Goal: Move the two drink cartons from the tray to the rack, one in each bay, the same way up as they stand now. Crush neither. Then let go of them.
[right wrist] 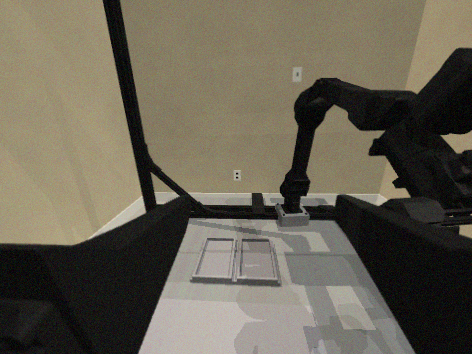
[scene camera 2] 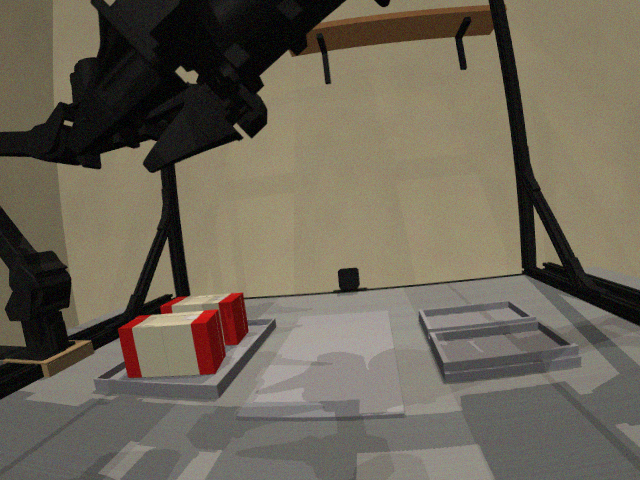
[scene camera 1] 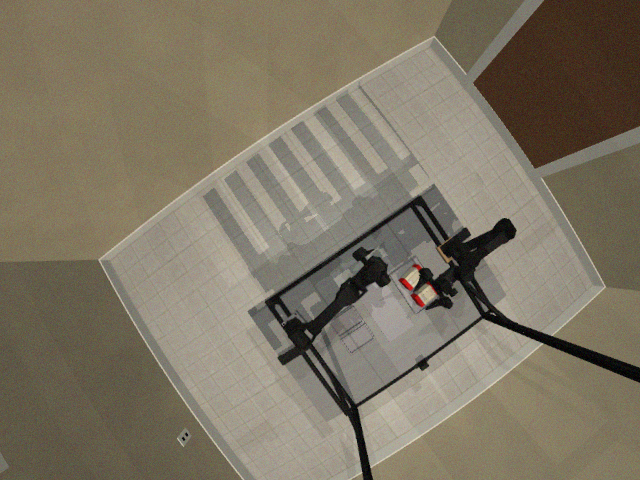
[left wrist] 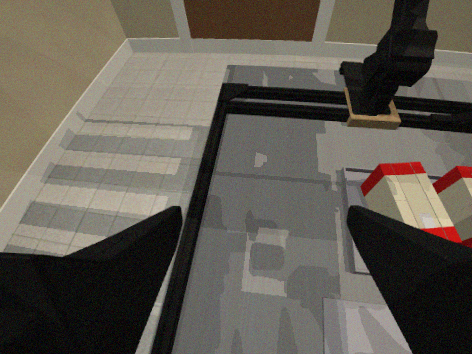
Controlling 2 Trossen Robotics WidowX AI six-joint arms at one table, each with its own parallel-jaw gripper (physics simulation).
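Where they show: left gripper, fingertip midpoint: (scene camera 2: 116,161) (scene camera 1: 380,256) (left wrist: 264,214); right gripper, fingertip midpoint: (right wrist: 262,201) (scene camera 1: 419,301); left arm's base, origin of the base link: (right wrist: 291,208) (scene camera 1: 294,325); right arm's base, origin of the base link: (scene camera 2: 48,349) (scene camera 1: 449,250) (left wrist: 371,103).
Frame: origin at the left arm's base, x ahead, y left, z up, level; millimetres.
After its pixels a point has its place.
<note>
Two cream cartons with red ends lie side by side on the grey tray (scene camera 2: 206,390) @(x 546, y -131, z -35 mm): the nearer carton in scene camera 2 (scene camera 2: 165,343) @(x 610, y -178, z 7 mm) and the farther one (scene camera 2: 235,319) @(x 548, y -293, z 1 mm); in scene camera 1 they are the upper carton (scene camera 1: 413,275) @(x 616, y -197, z 29 mm) and the lower one (scene camera 1: 426,295) @(x 601, y -318, z 30 mm). The two-bay rack (scene camera 2: 511,367) @(x 215, y -111, z -35 mm) (right wrist: 257,281) @(x 282, y -173, z -30 mm) is empty. My left gripper (left wrist: 264,214) @(x 526, y 10, z 195 mm) is open and empty, high above the table; the tray is at the right in its wrist view. My right gripper (right wrist: 262,201) @(x 515, y -212, z 304 mm) (scene camera 1: 424,292) @(x 515, y -212, z 304 mm) is open and empty above the cartons; its fingertips are hidden behind the left arm in scene camera 2.
A flat pale sheet (scene camera 2: 330,361) (scene camera 1: 390,315) lies between the tray and the rack. Black frame rails (scene camera 1: 341,250) @(x 428, y 133, z -24 mm) edge the table, with posts (scene camera 2: 516,129) @(x -55, y -537, z 293 mm) rising from them. The left arm (right wrist: 400,112) @(x 374, y -11, z 349 mm) reaches across the right side of the right wrist view. A brown shelf (scene camera 2: 403,31) hangs on the wall.
</note>
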